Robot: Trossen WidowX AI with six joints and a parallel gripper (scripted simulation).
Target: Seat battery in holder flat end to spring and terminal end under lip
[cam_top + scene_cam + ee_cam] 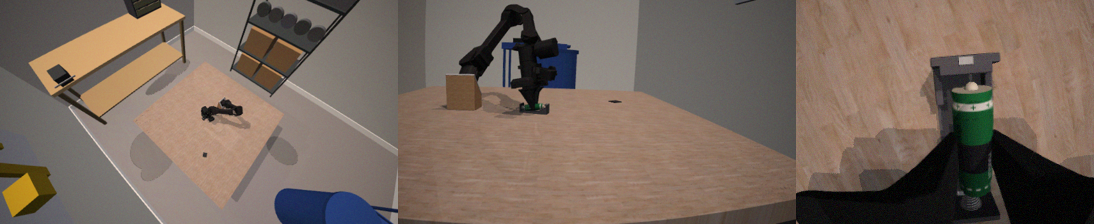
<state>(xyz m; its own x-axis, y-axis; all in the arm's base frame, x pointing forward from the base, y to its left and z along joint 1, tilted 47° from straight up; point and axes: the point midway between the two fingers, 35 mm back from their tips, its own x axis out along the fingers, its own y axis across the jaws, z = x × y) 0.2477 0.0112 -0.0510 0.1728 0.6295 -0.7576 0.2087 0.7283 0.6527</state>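
Now: the battery 10 mm above my gripper tip. Also, from my gripper tip: small dark square (310 mm ahead, 300 mm to the left, 10 mm below).
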